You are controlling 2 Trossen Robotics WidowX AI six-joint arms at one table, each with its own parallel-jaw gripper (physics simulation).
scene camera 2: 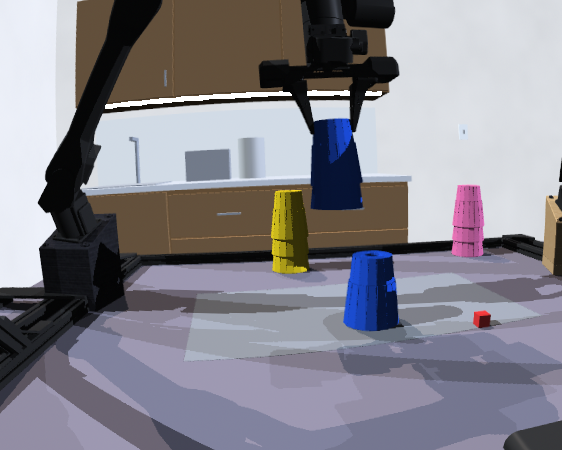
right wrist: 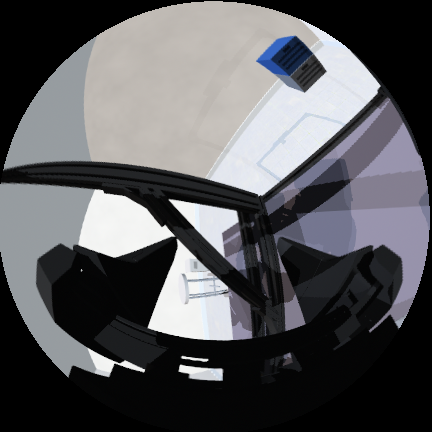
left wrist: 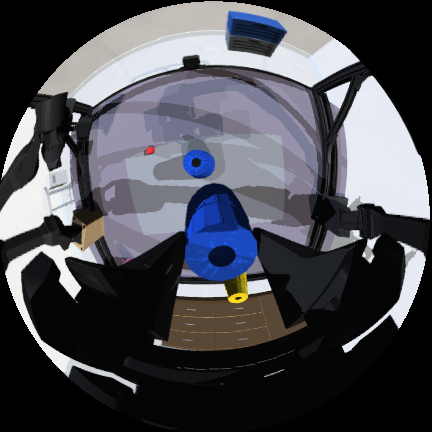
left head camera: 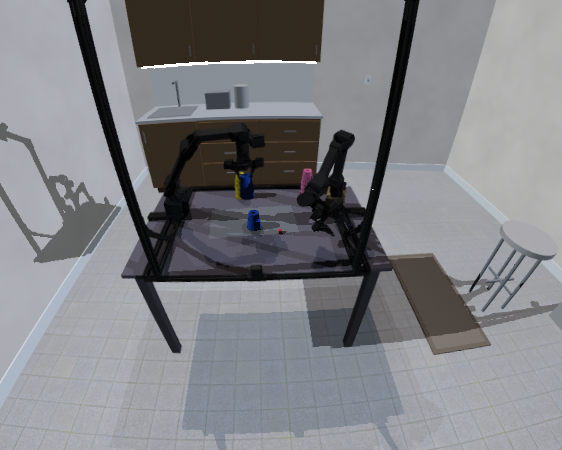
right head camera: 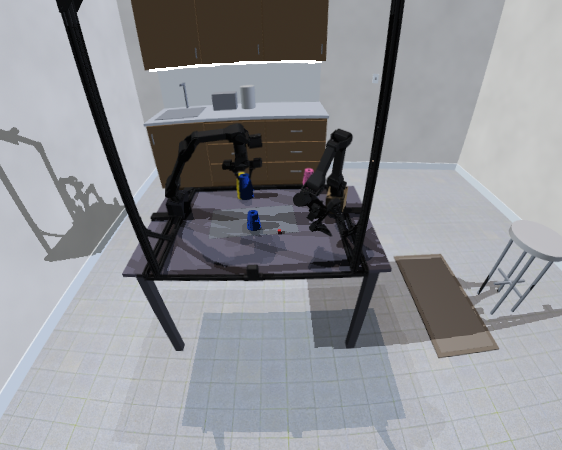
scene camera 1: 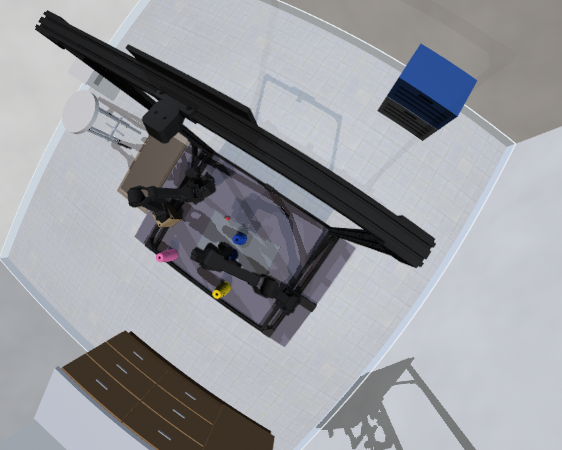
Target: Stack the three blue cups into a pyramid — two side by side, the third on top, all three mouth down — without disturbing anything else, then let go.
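Places are measured from the left arm's base along level axes (x ahead, y left, z up), in millimetres.
Where they show: left gripper, between the fingertips: (scene camera 2: 333, 133) (left wrist: 219, 234) (left head camera: 245, 179) (right head camera: 244, 179); right gripper, between the fingertips: (right wrist: 228, 242) (left head camera: 340, 229) (right head camera: 337, 229) (scene camera 1: 201, 167); left arm's base, origin of its link: (scene camera 2: 77, 230) (left wrist: 344, 220) (left head camera: 174, 196) (right head camera: 176, 197) (scene camera 1: 287, 303); right arm's base, origin of its link: (left wrist: 76, 232) (left head camera: 336, 192) (right head camera: 337, 191) (scene camera 1: 162, 215).
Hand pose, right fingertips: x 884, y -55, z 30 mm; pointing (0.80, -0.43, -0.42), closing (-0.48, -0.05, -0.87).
Note:
Each offset is from my right fingertips to the top centre of the thing.
A single blue cup {dx -434, dy +80, dz -60 mm} (left head camera: 254, 221) (right head camera: 253, 221) (scene camera 1: 239, 239) (scene camera 2: 371, 300) (left wrist: 199, 164) stands mouth down on the pale rectangle (scene camera 2: 215, 345). My left gripper (left head camera: 245, 174) (scene camera 2: 332, 126) (left wrist: 219, 234) is shut on a taller blue piece {dx -489, dy +137, dz +114 mm} (left head camera: 246, 188) (right head camera: 245, 188) (scene camera 2: 336, 175) (left wrist: 217, 217), mouth down, which looks like two nested blue cups; their joint is hard to see in shadow. It hangs well above the table, behind the standing cup in scene camera 2. My right gripper (left head camera: 322, 226) (right wrist: 228, 242) is open and empty at the right of the table in the left head camera.
A yellow cup stack {dx -620, dy +339, dz +4 mm} (scene camera 1: 221, 290) (scene camera 2: 289, 230) (left wrist: 237, 287) stands behind and left of the held cups in scene camera 2. A pink stack {dx -257, dy +518, dz +4 mm} (left head camera: 307, 181) (scene camera 1: 167, 256) (scene camera 2: 468, 220) stands at the back right. A small red cube {dx -293, dy +77, dz -132 mm} (scene camera 1: 228, 218) (scene camera 2: 481, 319) (left wrist: 150, 150) lies right of the standing cup.

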